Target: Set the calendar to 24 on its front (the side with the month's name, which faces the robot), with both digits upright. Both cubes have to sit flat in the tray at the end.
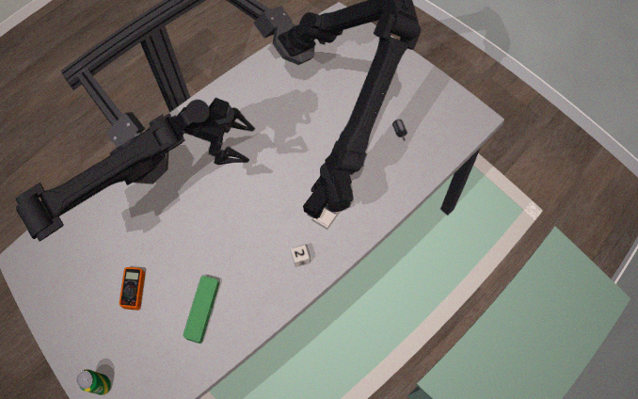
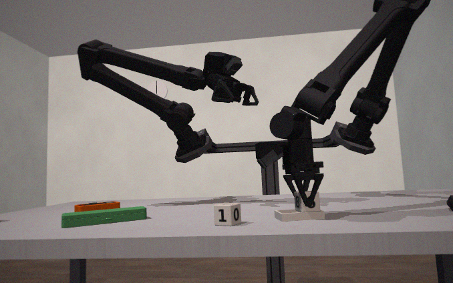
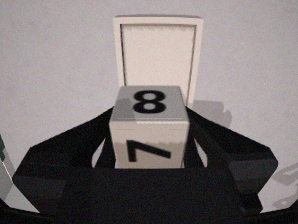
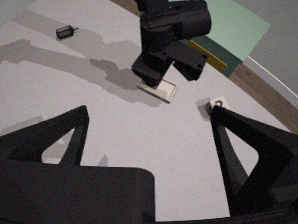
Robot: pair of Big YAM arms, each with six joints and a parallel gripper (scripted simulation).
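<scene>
Right now the calendar tray is 10 mm to the right of my left hand and 30 mm below it. The rest, counted from my left hand: green box 40 mm behind, 500 mm to the right, 20 mm below; then dark object 30 mm behind, 360 mm to the left, 20 mm below.
</scene>
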